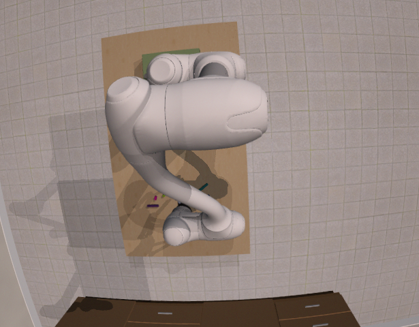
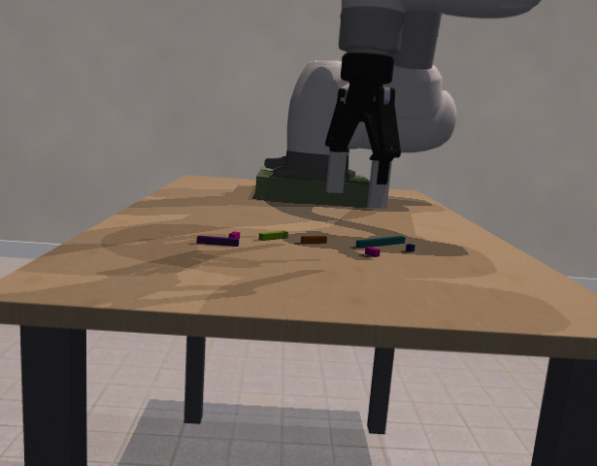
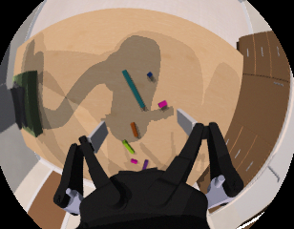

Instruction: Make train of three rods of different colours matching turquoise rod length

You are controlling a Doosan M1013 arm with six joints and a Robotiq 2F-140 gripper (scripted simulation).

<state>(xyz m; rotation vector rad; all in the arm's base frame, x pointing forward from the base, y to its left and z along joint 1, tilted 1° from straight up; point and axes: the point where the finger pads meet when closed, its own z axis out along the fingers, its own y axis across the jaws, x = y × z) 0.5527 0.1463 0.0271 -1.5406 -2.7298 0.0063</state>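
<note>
The blue rod lies 1 cm behind my hand, 9 cm to the left of it and 8 cm below it. The rest, counted from my hand: orange rod (6 cm to the right, 8 cm below); then lime rod (12 cm to the right, 8 cm below); then turquoise rod (4 cm behind, 5 cm to the left, 8 cm below).
</note>
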